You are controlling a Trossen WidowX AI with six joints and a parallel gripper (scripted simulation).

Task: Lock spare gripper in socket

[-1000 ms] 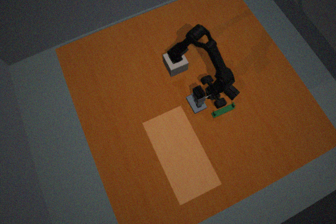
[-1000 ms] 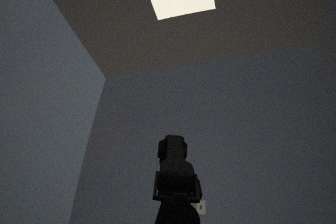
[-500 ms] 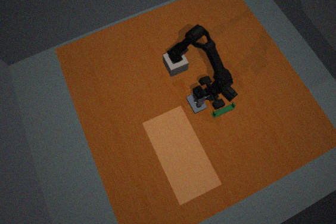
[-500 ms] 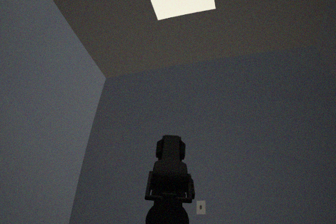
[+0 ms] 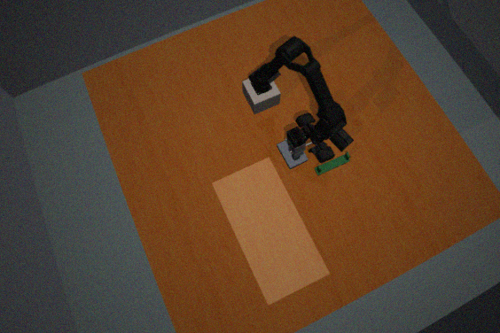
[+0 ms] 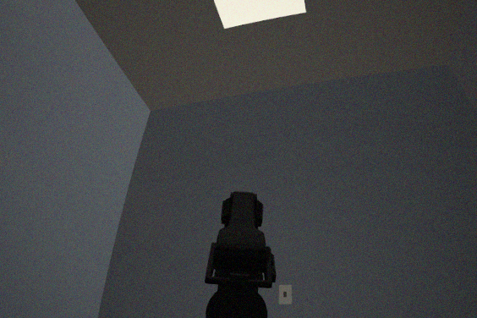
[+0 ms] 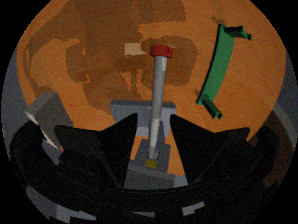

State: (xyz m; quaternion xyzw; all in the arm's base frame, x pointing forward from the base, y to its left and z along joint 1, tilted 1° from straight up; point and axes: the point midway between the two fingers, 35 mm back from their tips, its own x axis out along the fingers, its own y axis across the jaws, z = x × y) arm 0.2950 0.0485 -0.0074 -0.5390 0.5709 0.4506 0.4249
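My gripper tip is 1 cm past the grey mount and 5 cm to the left of it. Also, from my gripper tip: flat green strip: 10 cm ahead, 6 cm to the left, 2 cm below; then spare gripper: 1 cm behind, 5 cm to the right, 8 cm above.
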